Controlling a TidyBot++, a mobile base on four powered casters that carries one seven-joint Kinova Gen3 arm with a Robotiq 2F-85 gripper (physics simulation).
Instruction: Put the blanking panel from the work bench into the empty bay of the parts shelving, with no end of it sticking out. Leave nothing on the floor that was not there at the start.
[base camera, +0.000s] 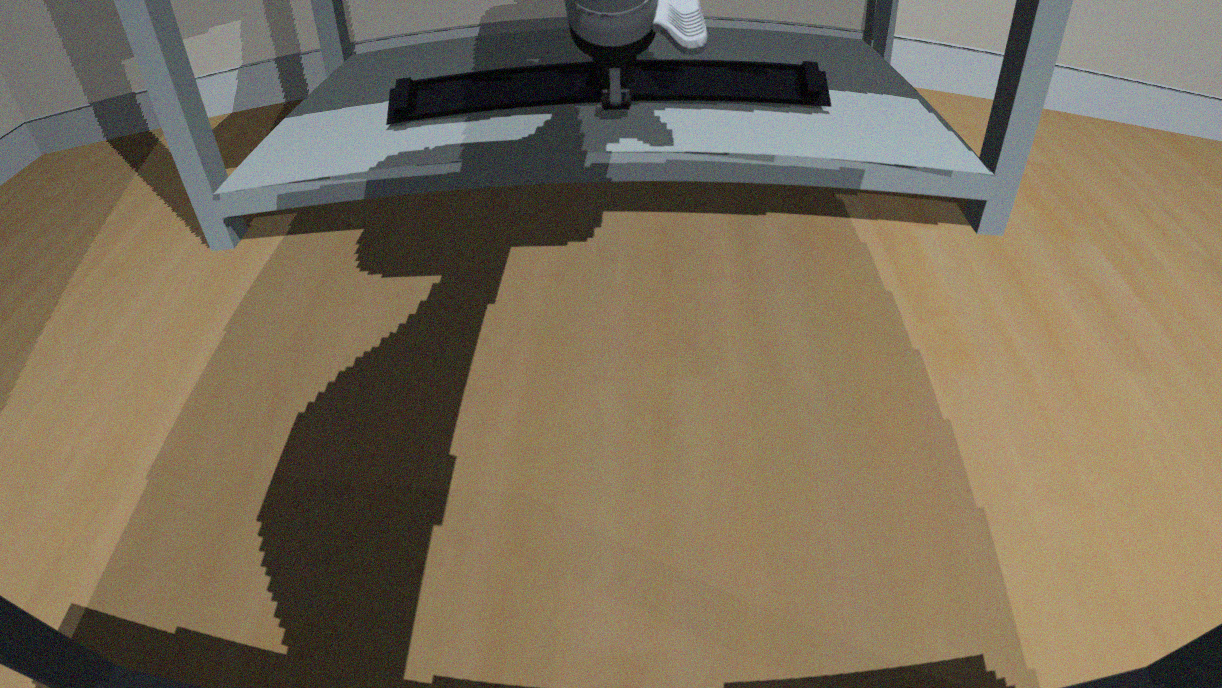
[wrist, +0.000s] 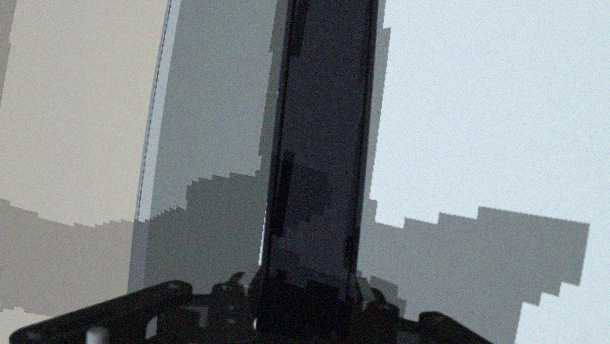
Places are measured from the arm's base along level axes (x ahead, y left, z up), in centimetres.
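Pixels of known places: gripper, fingertip midpoint: (base camera: 616, 83) (wrist: 306, 289).
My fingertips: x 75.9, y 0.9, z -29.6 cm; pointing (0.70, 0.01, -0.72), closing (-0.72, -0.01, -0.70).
Behind a point stands the place of what it marks.
The long dark blanking panel (base camera: 504, 89) @(z -29.3, x 75.5, y 12.6 cm) (wrist: 325, 125) @(z -29.5, x 75.8, y -7.6 cm) lies crosswise at or just above the pale lower deck of a grey-framed shelf unit (base camera: 1026, 111) @(z -24.3, x 63.8, y -40.2 cm), which looks like the parts shelving. Both its ends show between the unit's front posts, apart from them and behind the deck's front edge. The left end is slightly nearer that edge. Whether the panel touches the deck is unclear. My gripper (base camera: 614, 81) @(z -29.6, x 75.9, y 0.9 cm) (wrist: 306, 289) @(z -29.6, x 75.9, y 0.9 cm) is shut on the panel's middle, across its width. The work bench does not show.
The deck's front rail (base camera: 726, 166) @(z -33.5, x 63.9, y -9.1 cm) runs between the front posts, low above the wood floor (base camera: 726, 384) @(z -39.6, x 43.0, y -7.0 cm). The left front post (base camera: 183, 111) @(z -21.6, x 64.3, y 45.4 cm) stands left of the panel. Rear posts (base camera: 333, 38) @(z -27.4, x 106.0, y 46.3 cm) and a pale wall are behind. The arm's shadow falls on the deck and floor.
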